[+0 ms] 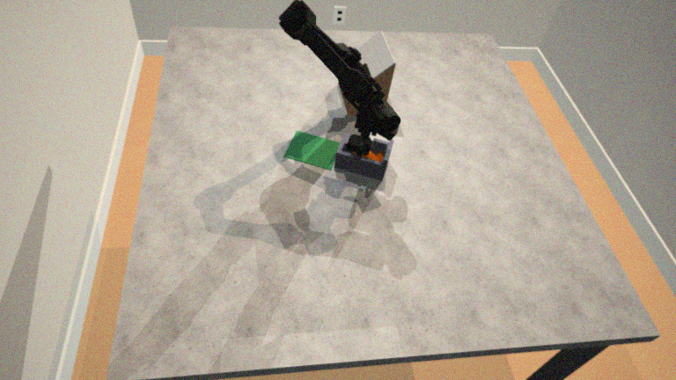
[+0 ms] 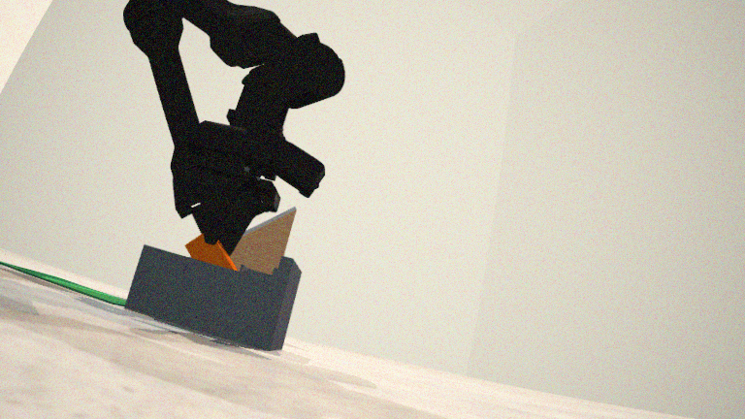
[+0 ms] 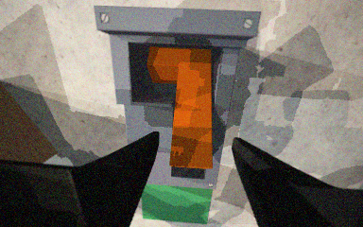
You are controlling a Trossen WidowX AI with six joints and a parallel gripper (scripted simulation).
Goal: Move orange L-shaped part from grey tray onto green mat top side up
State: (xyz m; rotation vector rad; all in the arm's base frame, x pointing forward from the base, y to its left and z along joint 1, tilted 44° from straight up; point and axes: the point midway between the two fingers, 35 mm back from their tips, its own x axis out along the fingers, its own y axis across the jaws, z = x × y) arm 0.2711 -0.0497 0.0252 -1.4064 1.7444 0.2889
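Right now my gripper tip is 40 mm to the right of the orange L-shaped part and 40 mm above it. Also, from my gripper tip: green mat (120 mm to the right, 100 mm below, 80 mm behind).
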